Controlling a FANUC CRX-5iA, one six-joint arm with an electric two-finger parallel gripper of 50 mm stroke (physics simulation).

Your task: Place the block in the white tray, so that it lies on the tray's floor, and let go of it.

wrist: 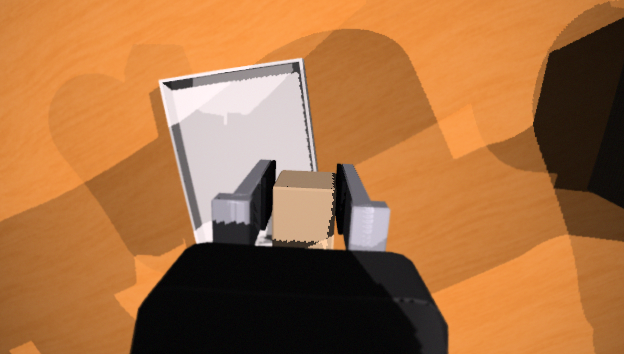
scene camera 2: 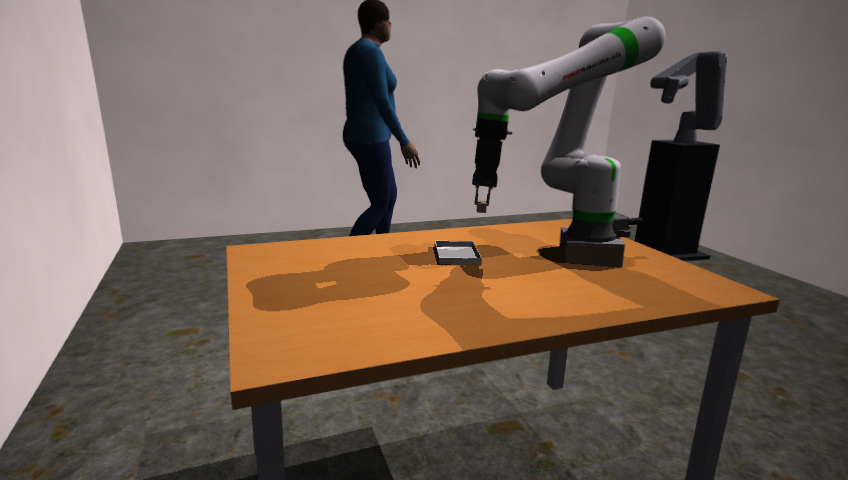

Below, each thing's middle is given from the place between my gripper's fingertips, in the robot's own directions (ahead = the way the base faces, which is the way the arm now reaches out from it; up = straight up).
Now: the tan block [wrist: 304, 202] 1 cm ahead of my hand and 2 cm to the left of it. From my hand the other things lie so: white tray [wrist: 221, 123] 7 cm ahead, 15 cm below.
